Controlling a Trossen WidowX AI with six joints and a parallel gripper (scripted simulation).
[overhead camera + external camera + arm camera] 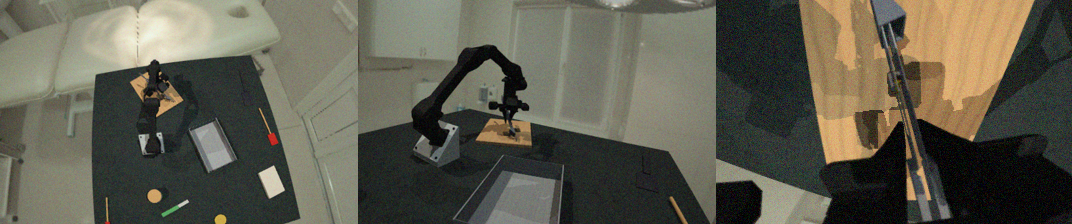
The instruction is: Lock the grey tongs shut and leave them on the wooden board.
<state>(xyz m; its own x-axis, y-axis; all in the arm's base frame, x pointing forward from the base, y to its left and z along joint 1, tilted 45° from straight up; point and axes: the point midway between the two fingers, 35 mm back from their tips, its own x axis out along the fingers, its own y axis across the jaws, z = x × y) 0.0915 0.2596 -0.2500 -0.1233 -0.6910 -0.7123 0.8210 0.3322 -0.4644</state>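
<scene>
Right now my gripper tip is 5 cm above the wooden board, 3 cm to the right of it and 1 cm past it. From my gripper tip the other things lie so: red-headed spatula: 68 cm ahead, 46 cm to the right, 5 cm below; then roasting tin: 45 cm to the right, 25 cm ahead, 3 cm below; then yellow disc: 92 cm to the right, 18 cm ahead, 5 cm below.
</scene>
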